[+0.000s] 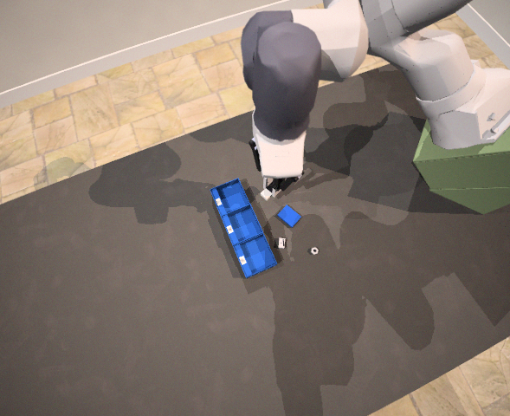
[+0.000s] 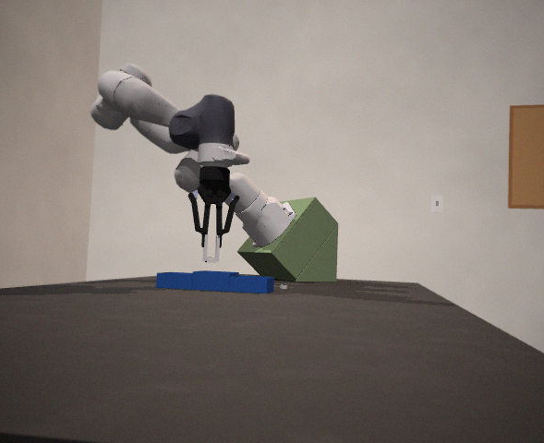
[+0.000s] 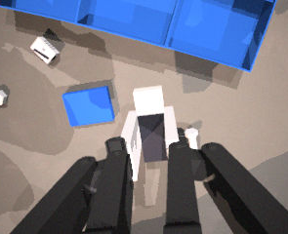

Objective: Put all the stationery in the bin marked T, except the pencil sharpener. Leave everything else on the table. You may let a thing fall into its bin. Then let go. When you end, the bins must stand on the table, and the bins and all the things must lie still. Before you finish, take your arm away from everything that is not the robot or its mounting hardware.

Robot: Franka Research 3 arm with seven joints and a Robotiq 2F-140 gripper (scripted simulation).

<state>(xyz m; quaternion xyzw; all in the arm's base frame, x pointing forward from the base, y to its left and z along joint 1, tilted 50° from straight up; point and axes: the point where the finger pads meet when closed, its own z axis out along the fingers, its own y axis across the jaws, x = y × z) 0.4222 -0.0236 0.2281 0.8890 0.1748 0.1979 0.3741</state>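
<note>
The blue bin is 110 mm ahead of my hand, 20 mm to the left of it and 70 mm below it. The rest, counted from my hand: black-and-white block: 10 mm ahead, 30 mm below; then white bolt: 40 mm behind, 50 mm to the right, 90 mm below; then flat blue block: 10 mm behind, 70 mm to the left, 90 mm below.
</note>
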